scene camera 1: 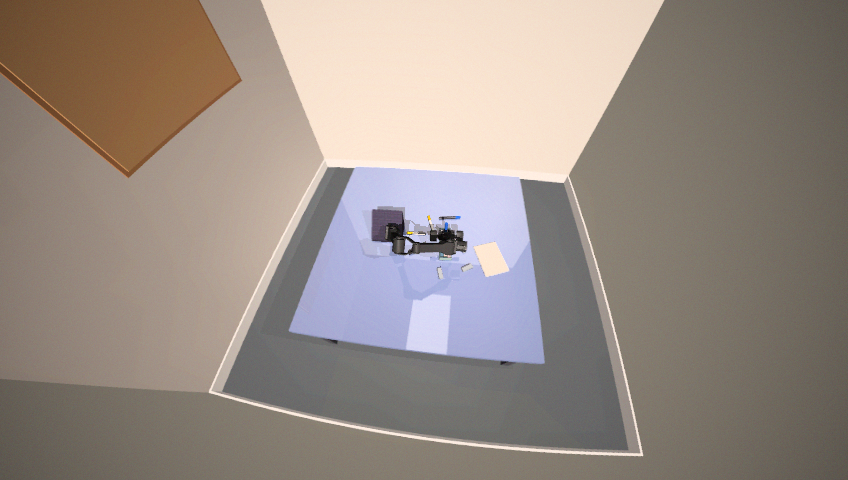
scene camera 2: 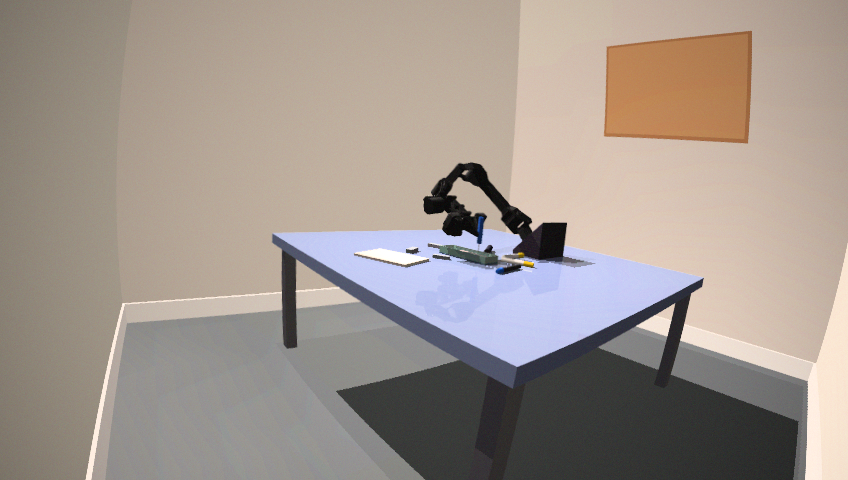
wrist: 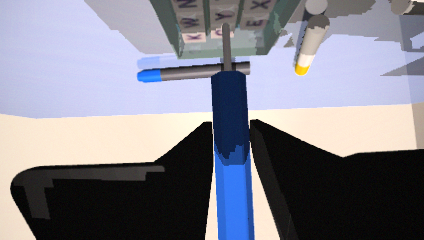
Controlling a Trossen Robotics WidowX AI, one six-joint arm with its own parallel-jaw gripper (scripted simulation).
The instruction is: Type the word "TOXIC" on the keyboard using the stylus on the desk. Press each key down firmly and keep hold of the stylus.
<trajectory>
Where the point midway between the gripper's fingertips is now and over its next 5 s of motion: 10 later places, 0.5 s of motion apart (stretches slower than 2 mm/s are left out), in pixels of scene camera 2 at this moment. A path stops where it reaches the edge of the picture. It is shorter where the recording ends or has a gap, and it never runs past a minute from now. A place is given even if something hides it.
The gripper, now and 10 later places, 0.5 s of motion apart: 480, 235; 480, 237; 479, 240; 479, 241; 480, 234; 480, 231; 466, 227; 456, 225; 454, 230; 454, 232; 454, 234
</trajectory>
